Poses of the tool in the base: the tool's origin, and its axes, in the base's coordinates. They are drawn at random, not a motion.
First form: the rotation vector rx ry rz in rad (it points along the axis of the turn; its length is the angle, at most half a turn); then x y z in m.
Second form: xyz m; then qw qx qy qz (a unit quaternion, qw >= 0). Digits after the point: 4 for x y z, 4 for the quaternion.
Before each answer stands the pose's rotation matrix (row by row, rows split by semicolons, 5 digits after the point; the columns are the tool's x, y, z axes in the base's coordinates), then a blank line. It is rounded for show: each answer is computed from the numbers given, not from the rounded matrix.
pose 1, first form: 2.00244 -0.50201 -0.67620 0.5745 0.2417 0.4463
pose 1, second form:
0.76465 -0.07693 -0.63984; -0.59021 -0.48228 -0.64735; -0.25878 0.87263 -0.41418

0.5745 0.2417 0.4463 0.4659 0.8156 -0.2045 -0.2754
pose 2, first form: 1.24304 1.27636 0.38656 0.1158 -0.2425 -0.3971
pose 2, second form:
0.33131 0.39119 0.85860; 0.80184 0.36288 -0.47474; -0.49728 0.84575 -0.19345

0.1158 -0.2425 -0.3971 0.6125 0.5390 0.5534 0.1676
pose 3, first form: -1.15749 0.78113 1.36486 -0.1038 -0.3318 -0.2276
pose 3, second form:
0.10970 -0.97414 -0.19751; 0.32314 -0.15297 0.93391; -0.93997 -0.16628 0.29801

-0.1038 -0.3318 -0.2276 0.5601 -0.4911 0.3314 0.5791
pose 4, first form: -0.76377 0.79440 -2.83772 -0.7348 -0.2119 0.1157
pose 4, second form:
-0.86966 -0.03998 0.49203; -0.22129 -0.85939 -0.46096; 0.44127 -0.50976 0.73853

-0.7348 -0.2119 0.1157 0.0487 -0.2506 0.2606 -0.9311
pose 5, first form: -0.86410 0.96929 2.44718 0.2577 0.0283 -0.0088
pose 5, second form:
-0.74393 -0.53127 -0.40535; 0.10962 -0.69539 0.71022; -0.65920 0.48392 0.57556

0.2577 0.0283 -0.0088 0.1846 -0.3066 0.3439 0.8682
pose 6, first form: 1.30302 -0.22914 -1.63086 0.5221 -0.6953 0.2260
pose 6, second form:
0.07451 0.56847 -0.81932; -0.77224 -0.48694 -0.40808; -0.63095 0.66312 0.40272

0.5221 -0.6953 0.2260 0.4976 0.5382 -0.0946 -0.6736
